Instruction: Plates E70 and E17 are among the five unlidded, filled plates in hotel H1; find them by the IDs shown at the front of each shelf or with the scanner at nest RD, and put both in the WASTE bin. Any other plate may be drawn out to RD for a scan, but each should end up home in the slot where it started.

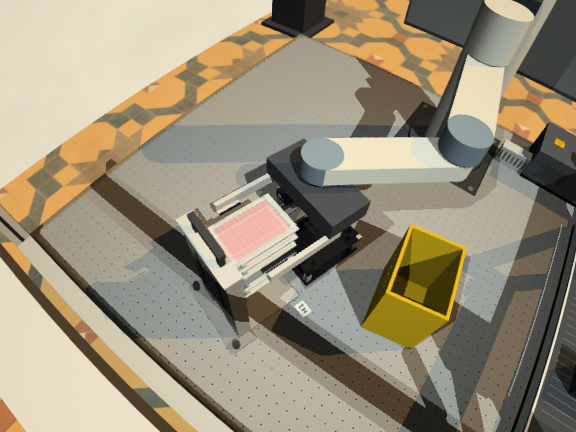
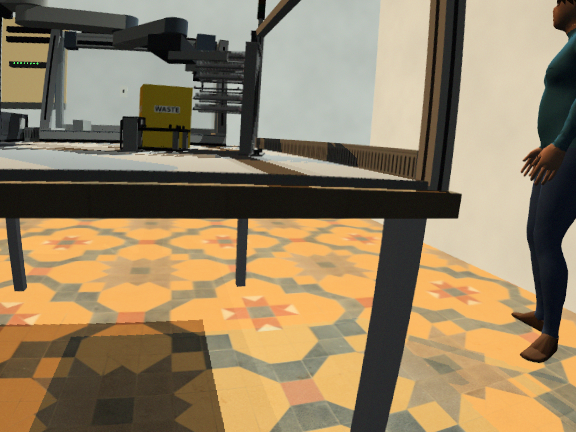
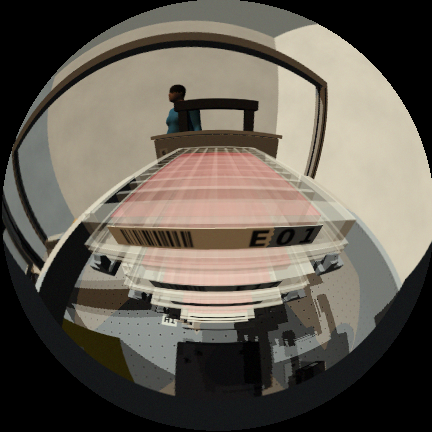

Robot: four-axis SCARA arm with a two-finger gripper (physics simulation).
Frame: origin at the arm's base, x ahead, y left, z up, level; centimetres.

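Seen in the pictures: gripper, fingertip midpoint: (image 1: 240, 241) (image 2: 232, 63) (image 3: 217, 180).
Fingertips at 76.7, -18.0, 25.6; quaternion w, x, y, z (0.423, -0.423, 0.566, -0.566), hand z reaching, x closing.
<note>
Offsets run from my fingertips to a thing's top centre, as dx, dy, dz. "pt": to the spot under its first point.
Hotel H1 (image 1: 240, 311) (image 2: 248, 100) (image 3: 175, 141) holds a stack of unlidded plates. The top plate {-2.2, +0.8, +2.5} (image 1: 257, 227) (image 3: 218, 206) has pink wells, and its front label reads E01. Lower plates show beneath it, but their IDs cannot be read, so E70 and E17 cannot be picked out. My gripper (image 1: 242, 240) (image 3: 217, 180) is open, with one finger along each side of the stack near the top plate, apart from it. The yellow WASTE bin {-17.9, +28.9, -4.3} (image 1: 395, 315) (image 2: 165, 97) (image 3: 100, 350) stands beside the nest. The black nest RD {-19.2, +5.7, -17.3} (image 1: 330, 260) (image 3: 217, 370) lies in front of the hotel, partly hidden by the gripper.
The hotel's dark top handle {pt +6.0, -0.6, +8.0} (image 1: 206, 239) (image 3: 216, 104) rises behind the top plate. A small black scanner box (image 3: 310, 372) stands beside the nest. The H1 tag {-4.9, +11.8, -24.2} (image 1: 302, 308) (image 3: 170, 320) lies on the table. A person (image 2: 557, 120) (image 3: 173, 120) stands beyond the table.
</note>
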